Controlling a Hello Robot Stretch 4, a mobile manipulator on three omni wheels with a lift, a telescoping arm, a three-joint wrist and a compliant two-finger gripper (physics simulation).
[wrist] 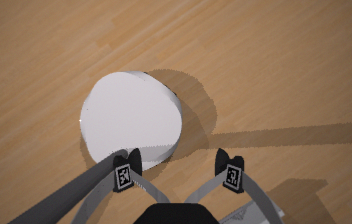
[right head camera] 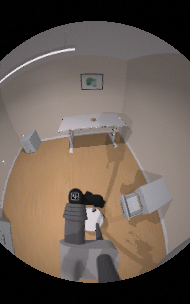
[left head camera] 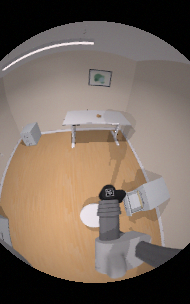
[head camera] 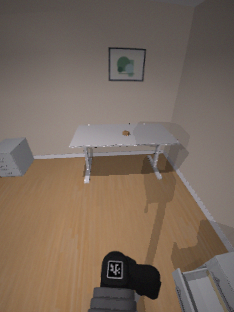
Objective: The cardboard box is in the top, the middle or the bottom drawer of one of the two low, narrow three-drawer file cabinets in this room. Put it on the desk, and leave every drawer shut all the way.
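Note:
The small brown cardboard box (head camera: 126, 133) (left head camera: 99, 116) (right head camera: 93, 119) lies on the white desk (head camera: 95, 137) (left head camera: 77, 117) (right head camera: 74, 123) by the back wall. My gripper (wrist: 179, 167) is open and empty over the floor, well away from the desk. A grey file cabinet (head camera: 226, 270) (left head camera: 156, 193) (right head camera: 156, 194) stands at the right wall with a drawer (head camera: 201, 292) (left head camera: 134, 201) (right head camera: 133, 205) pulled out; its level is hard to tell. Another grey cabinet (head camera: 19, 156) (left head camera: 31, 134) (right head camera: 31, 142) stands at the far left; no drawer visibly sticks out.
My round white base (left head camera: 90, 215) (right head camera: 94, 220) (wrist: 131, 117) is below the arm. The pulled-out drawer juts into the floor area right of the arm. Part of a grey piece of furniture (left head camera: 4, 230) (right head camera: 5, 237) shows at the near left edge. A framed picture (head camera: 127, 64) hangs above the desk.

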